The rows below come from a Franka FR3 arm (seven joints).
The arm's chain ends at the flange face. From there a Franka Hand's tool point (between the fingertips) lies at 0.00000 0.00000 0.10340 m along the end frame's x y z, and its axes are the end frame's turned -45 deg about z.
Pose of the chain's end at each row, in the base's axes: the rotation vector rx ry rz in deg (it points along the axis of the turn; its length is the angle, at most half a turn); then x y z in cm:
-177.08 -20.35 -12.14 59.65 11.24 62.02
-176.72 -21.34 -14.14 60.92 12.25 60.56
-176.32 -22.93 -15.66 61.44 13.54 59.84
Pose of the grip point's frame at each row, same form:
155.47 86.38 11.99 61.02 11.64 51.78
154.50 87.00 13.87 62.51 12.70 50.35
153.33 88.20 15.29 63.20 14.04 49.66

